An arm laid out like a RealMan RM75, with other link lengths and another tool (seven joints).
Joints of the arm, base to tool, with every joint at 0 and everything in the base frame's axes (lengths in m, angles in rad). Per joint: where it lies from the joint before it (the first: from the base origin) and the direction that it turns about. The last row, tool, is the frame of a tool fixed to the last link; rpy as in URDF.
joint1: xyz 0 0 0.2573 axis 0 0 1
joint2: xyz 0 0 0 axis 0 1 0
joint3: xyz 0 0 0.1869 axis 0 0 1
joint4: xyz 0 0 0 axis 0 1 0
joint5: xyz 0 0 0.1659 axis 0 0 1
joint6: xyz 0 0 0 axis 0 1 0
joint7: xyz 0 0 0.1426 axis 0 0 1
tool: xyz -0.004 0.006 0.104 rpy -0.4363 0 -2.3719
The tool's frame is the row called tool.
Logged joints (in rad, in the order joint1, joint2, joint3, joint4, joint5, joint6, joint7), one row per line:
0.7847, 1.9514, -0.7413, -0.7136, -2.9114, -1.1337, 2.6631
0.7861, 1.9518, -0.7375, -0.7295, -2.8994, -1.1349, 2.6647
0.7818, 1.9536, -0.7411, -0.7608, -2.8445, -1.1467, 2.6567
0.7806, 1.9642, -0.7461, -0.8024, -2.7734, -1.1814, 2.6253
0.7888, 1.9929, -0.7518, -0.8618, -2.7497, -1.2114, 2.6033
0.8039, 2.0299, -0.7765, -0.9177, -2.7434, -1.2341, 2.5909
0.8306, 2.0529, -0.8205, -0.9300, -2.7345, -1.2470, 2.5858
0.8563, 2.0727, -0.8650, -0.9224, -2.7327, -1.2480, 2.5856
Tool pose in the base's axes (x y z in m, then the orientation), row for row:
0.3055, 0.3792, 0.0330, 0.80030, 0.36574, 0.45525, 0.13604
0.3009, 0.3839, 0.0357, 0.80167, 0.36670, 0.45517, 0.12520
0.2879, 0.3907, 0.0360, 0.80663, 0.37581, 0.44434, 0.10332
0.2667, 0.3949, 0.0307, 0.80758, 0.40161, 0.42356, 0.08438
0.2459, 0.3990, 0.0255, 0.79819, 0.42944, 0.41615, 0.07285
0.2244, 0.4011, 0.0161, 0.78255, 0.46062, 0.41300, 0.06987
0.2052, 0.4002, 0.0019, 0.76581, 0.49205, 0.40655, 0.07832
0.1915, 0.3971, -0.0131, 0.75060, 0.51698, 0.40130, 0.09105
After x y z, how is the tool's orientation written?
As a quaternion, x y z w.
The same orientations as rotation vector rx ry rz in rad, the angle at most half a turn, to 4 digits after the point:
2.3173, 1.0590, 1.3182
2.3356, 1.0684, 1.3261
2.3799, 1.1088, 1.3110
2.4092, 1.1981, 1.2636
2.3975, 1.2899, 1.2500
2.3548, 1.3860, 1.2428
2.2928, 1.4732, 1.2172
2.2305, 1.5362, 1.1925

